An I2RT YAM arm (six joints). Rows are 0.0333 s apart.
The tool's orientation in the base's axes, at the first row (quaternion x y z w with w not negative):
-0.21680 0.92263 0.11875 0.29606
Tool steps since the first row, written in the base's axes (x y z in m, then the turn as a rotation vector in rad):
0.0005 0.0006 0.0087 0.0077 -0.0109 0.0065
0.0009 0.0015 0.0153 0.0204 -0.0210 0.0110
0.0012 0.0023 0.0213 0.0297 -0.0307 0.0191
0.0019 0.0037 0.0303 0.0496 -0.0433 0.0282
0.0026 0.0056 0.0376 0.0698 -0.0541 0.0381
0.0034 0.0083 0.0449 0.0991 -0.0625 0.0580
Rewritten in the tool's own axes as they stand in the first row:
-0.0058 0.0011 -0.0065 -0.0059 -0.0126 -0.0052
-0.0103 0.0023 -0.0112 -0.0146 -0.0270 -0.0060
-0.0144 0.0034 -0.0156 -0.0230 -0.0392 -0.0112
-0.0207 0.0051 -0.0219 -0.0388 -0.0588 -0.0130
-0.0262 0.0071 -0.0267 -0.0559 -0.0769 -0.0146
-0.0321 0.0098 -0.0312 -0.0865 -0.0962 -0.0189

